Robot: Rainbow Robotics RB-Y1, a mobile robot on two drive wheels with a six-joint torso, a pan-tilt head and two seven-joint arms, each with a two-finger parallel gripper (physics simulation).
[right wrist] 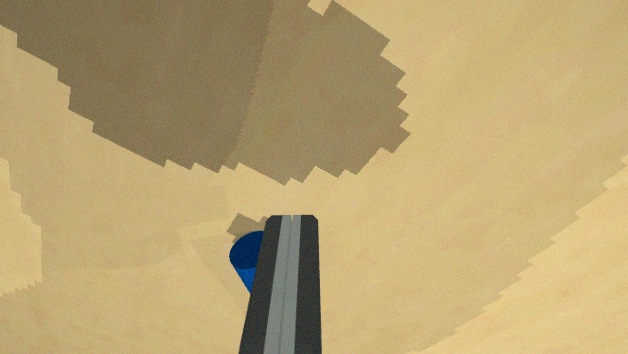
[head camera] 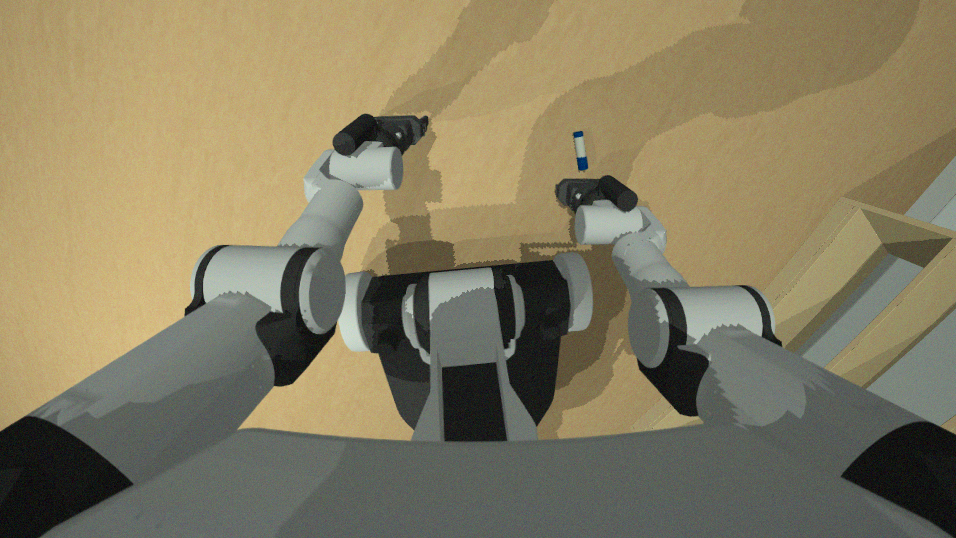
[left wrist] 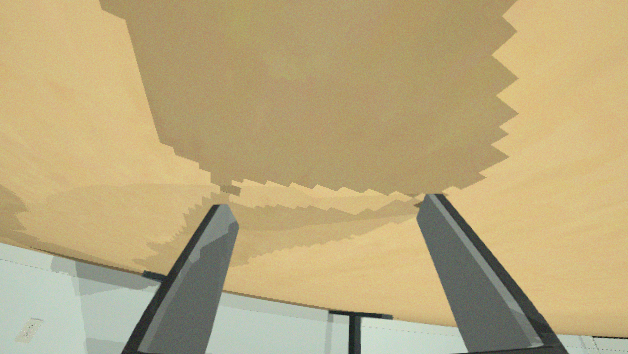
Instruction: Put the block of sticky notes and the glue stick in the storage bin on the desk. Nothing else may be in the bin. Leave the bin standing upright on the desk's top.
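Places are measured from the robot's base along level axes (x right, y down, z ahead), in millimetres.
Pixels of known places: left gripper, fingertip midpoint: (head camera: 402, 120) (left wrist: 325, 211); right gripper, fingertip midpoint: (right wrist: 293, 232) (head camera: 575, 183).
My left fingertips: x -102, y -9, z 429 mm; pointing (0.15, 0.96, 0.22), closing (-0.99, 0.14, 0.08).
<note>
Behind a point stands the place of what it marks.
The glue stick (head camera: 580, 150) @[x 298, y -23, z 337 mm] (right wrist: 245, 254) @[x 314, y -16, z 291 mm], white with blue ends, lies on the wooden desk top (head camera: 167, 80) @[x -650, y 0, z 610 mm] just beyond the right gripper in the head view. In the right wrist view its blue end shows at the left of the fingers, which hide the rest. My right gripper (head camera: 558, 192) (right wrist: 293, 232) @[x 287, y -30, z 260 mm] is shut with its fingers together and empty. My left gripper (head camera: 425, 125) (left wrist: 325, 211) @[x -102, y -9, z 429 mm] is open and empty above the desk, left of the glue stick. The sticky notes and the storage bin do not show in these views.
A light wooden frame (head camera: 812, 252) @[x 1196, y -50, z 7 mm] with open compartments stands at the right of the head view, beside the right arm's elbow. The desk's far edge, a pale wall and a dark post (left wrist: 354, 332) @[x -140, y -122, z 2034 mm] show low in the left wrist view.
</note>
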